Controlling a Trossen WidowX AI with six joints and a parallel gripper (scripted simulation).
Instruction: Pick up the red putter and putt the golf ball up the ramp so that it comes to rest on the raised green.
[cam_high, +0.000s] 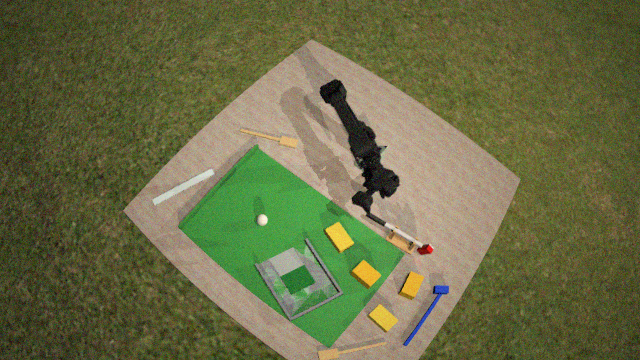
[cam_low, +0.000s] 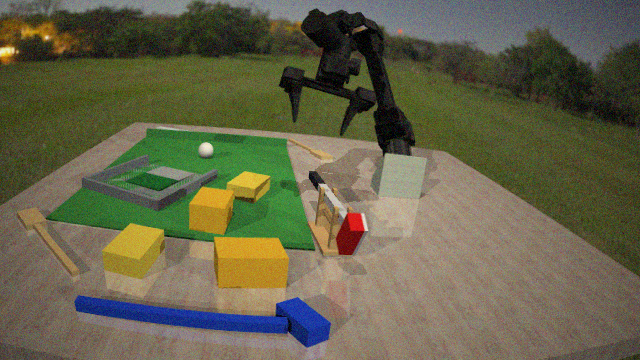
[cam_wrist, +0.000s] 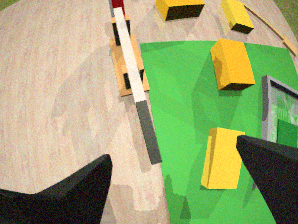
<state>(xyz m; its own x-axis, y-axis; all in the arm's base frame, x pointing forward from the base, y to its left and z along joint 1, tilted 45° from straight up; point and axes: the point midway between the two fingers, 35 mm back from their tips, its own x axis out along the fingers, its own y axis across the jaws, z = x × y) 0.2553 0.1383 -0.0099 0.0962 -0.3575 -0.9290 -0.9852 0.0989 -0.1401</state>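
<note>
Now: the red putter 13 cm to the left of my gripper tip and 10 cm below it. Round my gripper tip: green mat: 22 cm ahead, 21 cm to the right, 16 cm below; then white golf ball: 20 cm ahead, 34 cm to the right, 13 cm below; then wooden stand: 15 cm to the left, 12 cm below.
</note>
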